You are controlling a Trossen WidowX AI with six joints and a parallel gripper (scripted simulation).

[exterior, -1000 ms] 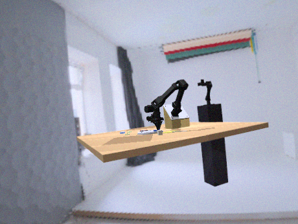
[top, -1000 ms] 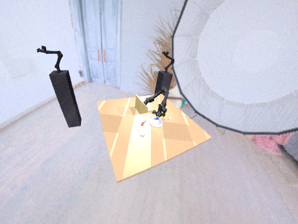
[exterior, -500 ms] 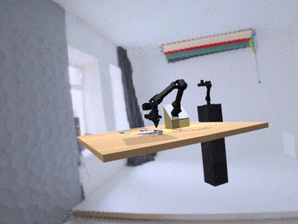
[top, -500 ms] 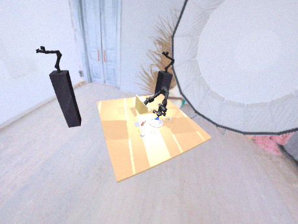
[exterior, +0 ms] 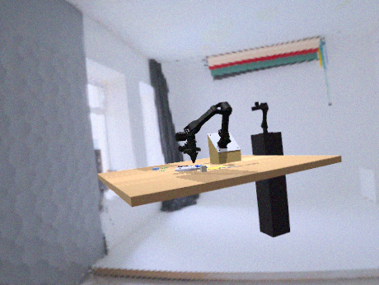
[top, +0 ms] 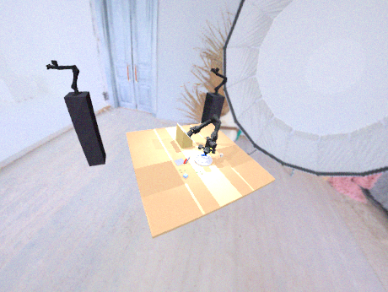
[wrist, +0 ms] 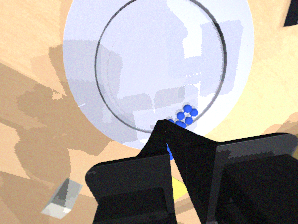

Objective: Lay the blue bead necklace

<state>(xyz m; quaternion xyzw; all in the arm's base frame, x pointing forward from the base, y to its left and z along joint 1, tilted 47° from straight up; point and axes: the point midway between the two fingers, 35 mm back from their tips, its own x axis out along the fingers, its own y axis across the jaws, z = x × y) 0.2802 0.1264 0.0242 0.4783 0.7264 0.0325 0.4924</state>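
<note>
My gripper tip is now 20 mm short of the round bead board, 30 mm to the left of it and 30 mm above it. Also, from my gripper tip: yellow flat piece (110 mm behind, 130 mm to the left, 40 mm below); then red-and-grey object (220 mm to the right, 30 mm below); then white cylinder (20 mm ahead, 200 mm to the left, 20 mm below).
</note>
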